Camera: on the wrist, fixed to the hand. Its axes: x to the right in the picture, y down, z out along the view.
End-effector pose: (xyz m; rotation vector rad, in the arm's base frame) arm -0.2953 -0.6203 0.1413 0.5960 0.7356 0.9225
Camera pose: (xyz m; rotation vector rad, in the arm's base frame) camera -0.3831 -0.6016 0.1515 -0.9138 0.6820 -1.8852
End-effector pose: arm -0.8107 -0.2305 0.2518 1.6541 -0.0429 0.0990
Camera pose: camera -0.8403 -0.1720 0.3139 0.0265 2.2040 -1.9864
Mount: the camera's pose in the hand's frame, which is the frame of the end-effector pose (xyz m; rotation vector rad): -0.0220 0.0592 -0.0646 -0.1184 0.0333 -3.0953
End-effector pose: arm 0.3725 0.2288 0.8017 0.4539 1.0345 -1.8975
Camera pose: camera 0.4280 0.2782 0.7503 0.9226 -0.4946 0.9781
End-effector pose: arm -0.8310 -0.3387 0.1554 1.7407 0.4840 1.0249
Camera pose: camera -0.9045 -0.3422 0.2078 -0.5134 1.7589 -1.1861
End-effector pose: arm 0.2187 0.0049 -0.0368 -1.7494 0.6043 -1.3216
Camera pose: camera 0.1572 -0.0308 -0.0925 0.6318 1.5817 1.0183
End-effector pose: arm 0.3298 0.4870 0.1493 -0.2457 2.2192 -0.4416
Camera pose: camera 0.2919 0.5633 0.1794 2.5446 0.1900 1.1022
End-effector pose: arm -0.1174 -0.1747 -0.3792 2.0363 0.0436 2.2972
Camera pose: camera -0.1809 -0.2336 -0.4047 -0.0196 1.3742 -0.0252
